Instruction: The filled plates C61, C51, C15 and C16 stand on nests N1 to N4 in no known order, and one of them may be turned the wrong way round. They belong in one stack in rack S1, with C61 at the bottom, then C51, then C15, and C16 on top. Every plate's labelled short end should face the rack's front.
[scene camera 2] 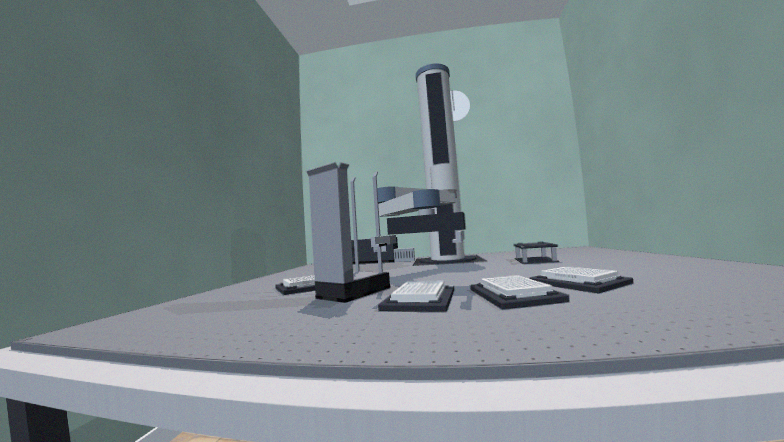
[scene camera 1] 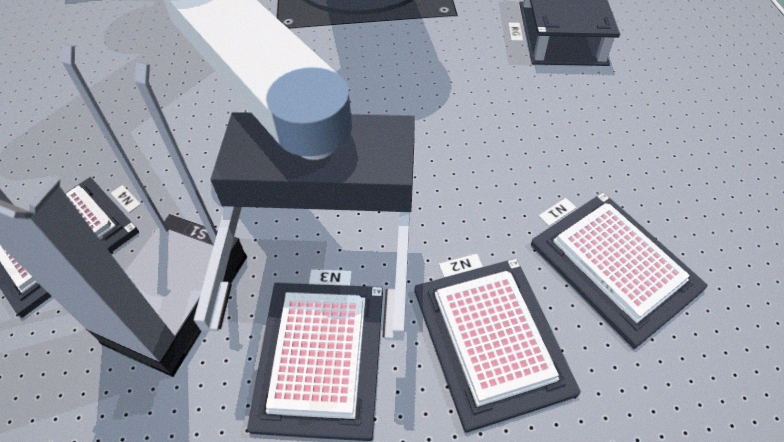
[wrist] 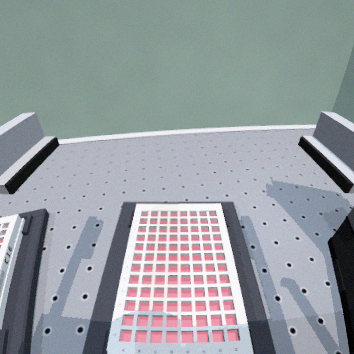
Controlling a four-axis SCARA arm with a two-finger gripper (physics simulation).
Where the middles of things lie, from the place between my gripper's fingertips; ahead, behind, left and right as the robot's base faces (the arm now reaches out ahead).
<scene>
My gripper is now 120 mm above the nest N3 [scene camera 1: 367,382] and 20 mm past it. Also, from my hand: nest N2 [scene camera 2: 492,297]: 180 mm to the left, 120 mm below, 20 mm behind; grey rack wall [scene camera 2: 327,240]: 190 mm to the right, 40 mm behind, 40 mm above; nest N1 [scene camera 1: 600,302]: 340 mm to the left, 120 mm below, 100 mm behind.
</scene>
